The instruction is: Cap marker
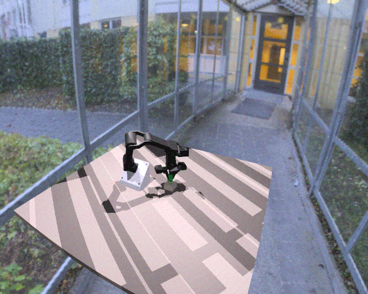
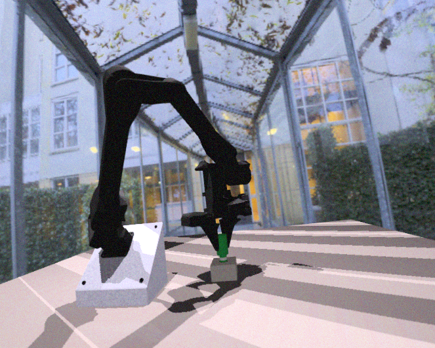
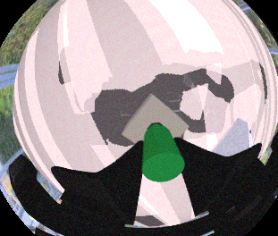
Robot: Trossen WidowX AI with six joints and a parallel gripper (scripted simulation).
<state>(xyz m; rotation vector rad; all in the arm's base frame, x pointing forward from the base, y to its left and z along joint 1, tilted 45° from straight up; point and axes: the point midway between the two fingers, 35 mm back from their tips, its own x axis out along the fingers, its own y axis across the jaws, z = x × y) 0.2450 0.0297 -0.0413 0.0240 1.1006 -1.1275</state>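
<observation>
Right now the green cap is 1 cm above my gripper tip. Also, from my gripper tip: holder block 5 cm below.
</observation>
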